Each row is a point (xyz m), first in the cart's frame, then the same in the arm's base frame.
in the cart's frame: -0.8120 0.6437 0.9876
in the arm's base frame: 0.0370 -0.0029 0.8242
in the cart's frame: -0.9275 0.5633 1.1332
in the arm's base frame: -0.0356 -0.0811 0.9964
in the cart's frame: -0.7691 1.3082 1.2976
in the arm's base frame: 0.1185 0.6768 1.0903
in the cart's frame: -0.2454 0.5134 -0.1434
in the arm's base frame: 0.3198 -0.1630 -0.4052
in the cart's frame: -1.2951 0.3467 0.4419
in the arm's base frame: -0.5473 -0.3458 0.4236
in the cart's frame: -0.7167 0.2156 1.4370
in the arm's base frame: 0.2603 -0.4047 1.2520
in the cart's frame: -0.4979 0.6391 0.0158
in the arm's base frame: 0.1070 -0.0406 -0.1940
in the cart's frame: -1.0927 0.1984 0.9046
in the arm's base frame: -0.2316 -0.4631 0.8281
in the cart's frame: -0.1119 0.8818 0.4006
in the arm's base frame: 0.5611 0.2363 0.0763
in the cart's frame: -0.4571 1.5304 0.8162
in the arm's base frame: 0.2929 0.8888 0.5398
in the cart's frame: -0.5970 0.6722 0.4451
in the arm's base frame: 0.1128 0.0087 0.2450
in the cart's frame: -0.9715 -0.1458 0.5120
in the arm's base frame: -0.1909 -0.8202 0.4305
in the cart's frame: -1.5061 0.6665 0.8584
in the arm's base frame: -0.6680 -0.0157 0.8672
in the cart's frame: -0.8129 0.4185 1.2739
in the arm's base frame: 0.1171 -0.2140 1.1100
